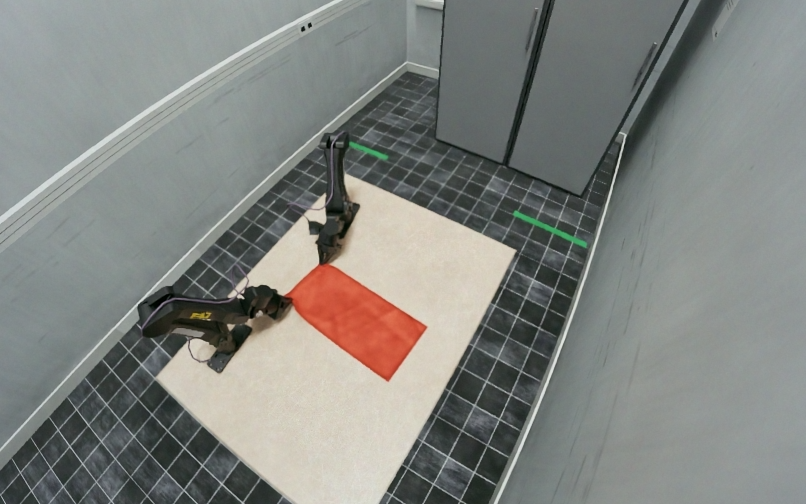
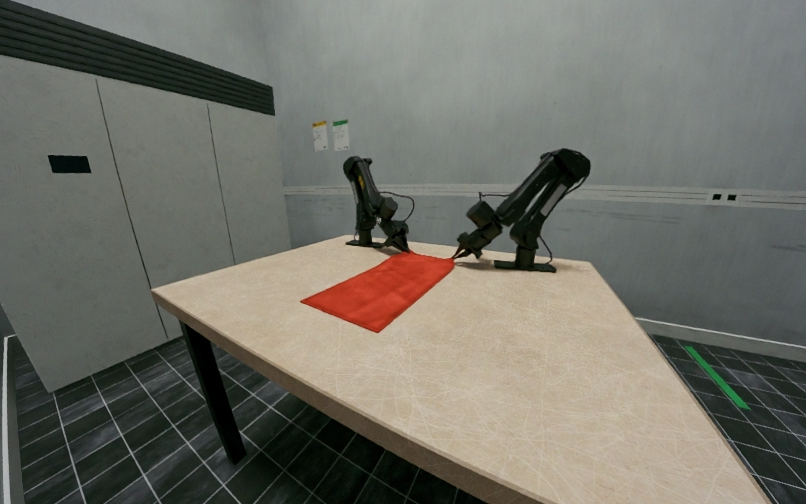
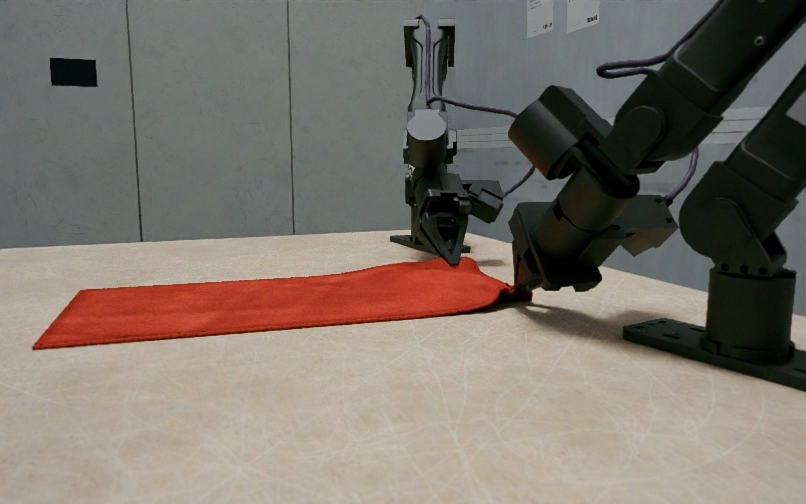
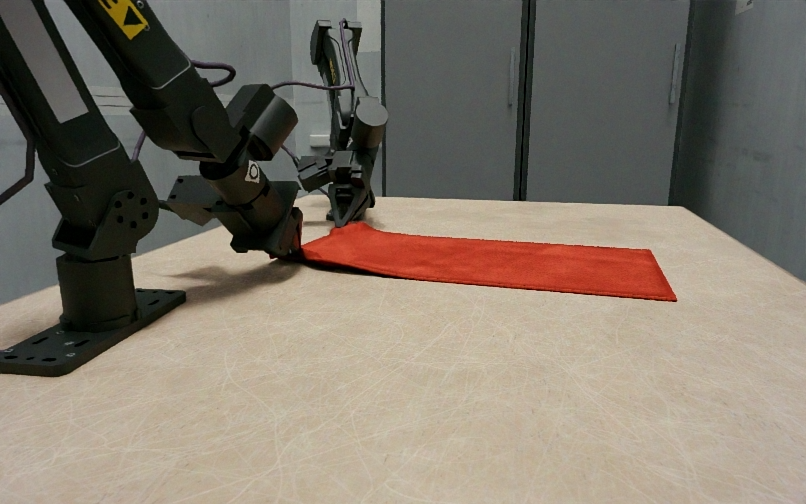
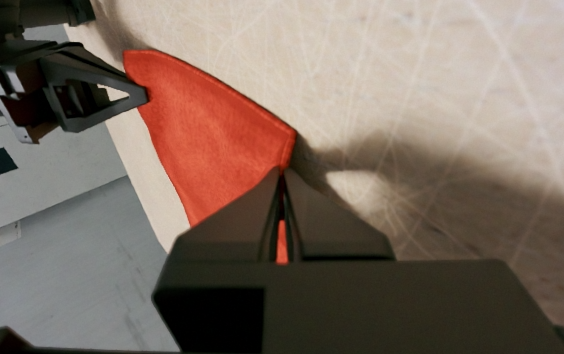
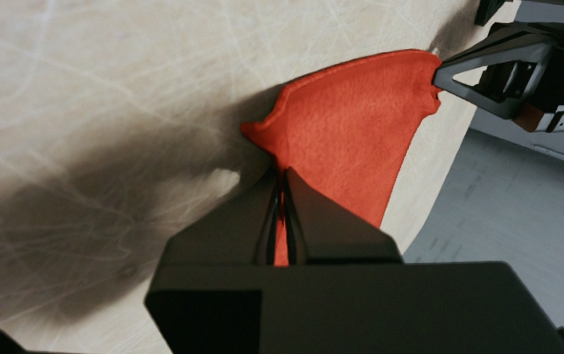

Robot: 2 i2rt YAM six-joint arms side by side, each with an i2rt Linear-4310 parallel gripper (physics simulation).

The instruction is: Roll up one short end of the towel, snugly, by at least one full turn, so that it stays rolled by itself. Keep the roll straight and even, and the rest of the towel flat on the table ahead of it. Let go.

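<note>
The red towel (image 1: 359,317) (image 2: 386,285) (image 3: 267,306) (image 4: 475,261) (image 5: 200,125) (image 6: 345,130) lies lengthwise on the table. Its far end lies flat, and its end by the arm bases is pinched and slightly raised at both corners. No roll shows. My left gripper (image 1: 323,262) (image 2: 454,257) (image 3: 523,291) (image 4: 339,225) (image 5: 281,176) (image 6: 431,75) is shut on the towel near one corner. My right gripper (image 1: 290,301) (image 2: 408,250) (image 3: 454,262) (image 4: 300,255) (image 5: 149,93) (image 6: 281,177) is shut on it near the other corner, where a small flap sticks out. The end edge between them bows slightly.
The towel and both arm bases are on a beige table (image 1: 356,445) (image 2: 534,386) (image 3: 297,416) (image 4: 416,386). A grey wall (image 2: 475,89) stands behind the arms. A tall grey cabinet (image 1: 481,77) (image 4: 451,101) stands beyond one end of the table.
</note>
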